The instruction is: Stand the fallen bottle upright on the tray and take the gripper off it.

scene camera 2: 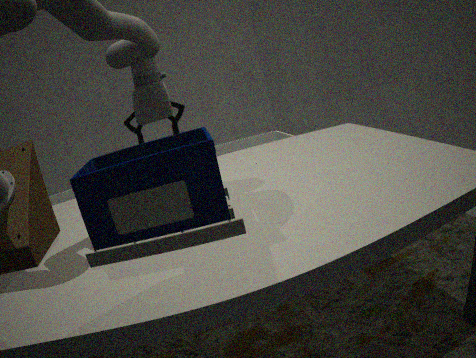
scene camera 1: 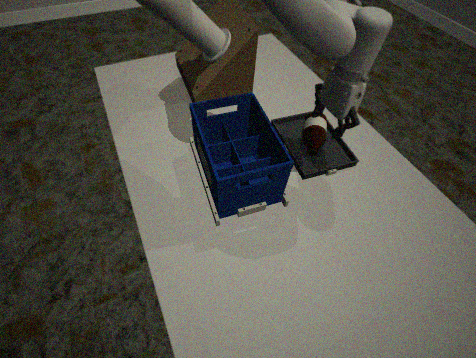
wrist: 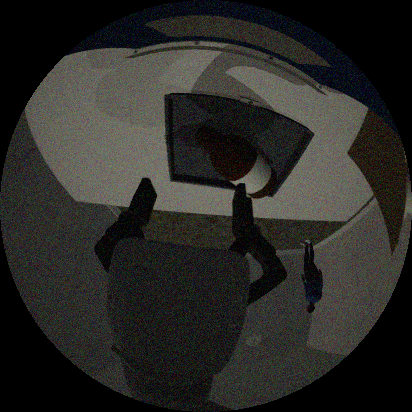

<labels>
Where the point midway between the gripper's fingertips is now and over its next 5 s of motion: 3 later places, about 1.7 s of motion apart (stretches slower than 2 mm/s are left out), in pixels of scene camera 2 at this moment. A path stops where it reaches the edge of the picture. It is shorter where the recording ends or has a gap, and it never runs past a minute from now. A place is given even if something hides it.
My gripper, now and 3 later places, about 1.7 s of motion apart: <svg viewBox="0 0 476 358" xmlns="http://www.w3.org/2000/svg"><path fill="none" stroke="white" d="M159 143L167 174L165 177L130 146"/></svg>
</labels>
